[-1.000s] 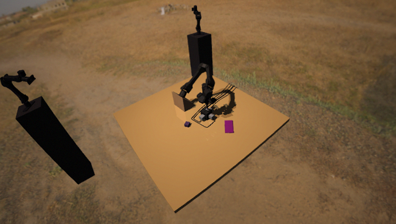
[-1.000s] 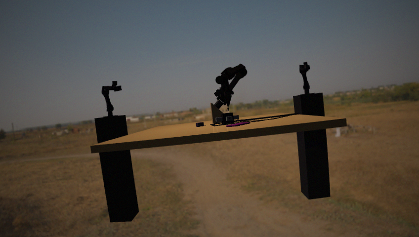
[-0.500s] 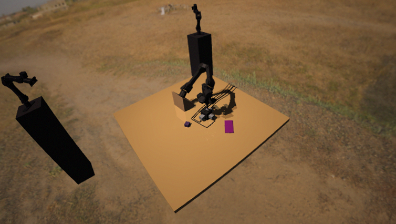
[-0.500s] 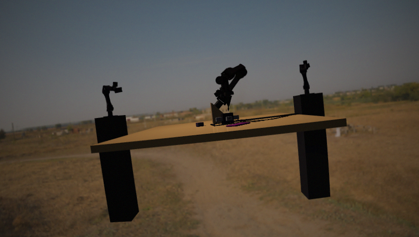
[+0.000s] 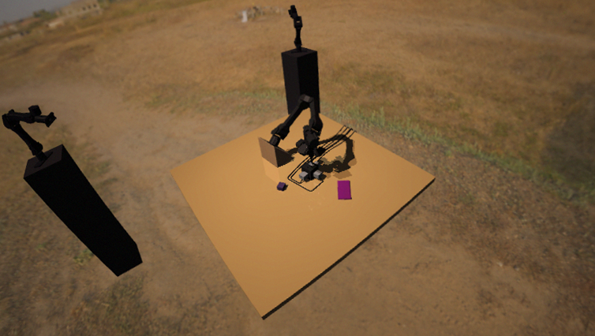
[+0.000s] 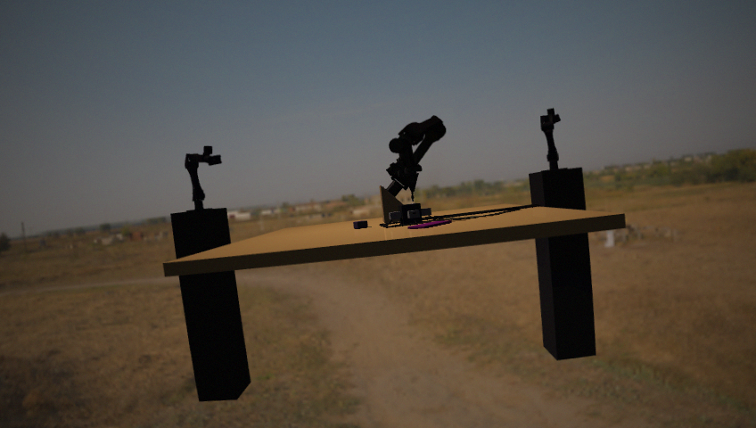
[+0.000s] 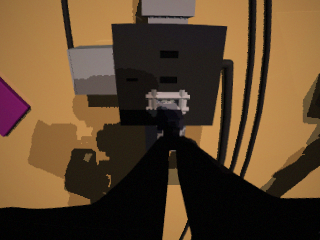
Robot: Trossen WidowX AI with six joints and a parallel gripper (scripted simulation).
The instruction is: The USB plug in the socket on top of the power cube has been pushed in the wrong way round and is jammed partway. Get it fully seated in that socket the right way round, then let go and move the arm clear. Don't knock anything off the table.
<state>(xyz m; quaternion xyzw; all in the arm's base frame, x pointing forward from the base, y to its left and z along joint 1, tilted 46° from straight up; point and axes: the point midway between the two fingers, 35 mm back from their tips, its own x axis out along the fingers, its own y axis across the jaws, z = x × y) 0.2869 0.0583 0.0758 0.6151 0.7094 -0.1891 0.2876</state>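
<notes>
Right now the USB plug is 2 cm below my gripper tip. Also, from my gripper tip: magenta card (25 cm ahead, 4 cm to the left, 12 cm below); then USB socket (5 cm below); then purple block (3 cm behind, 23 cm to the right, 11 cm below).
</notes>
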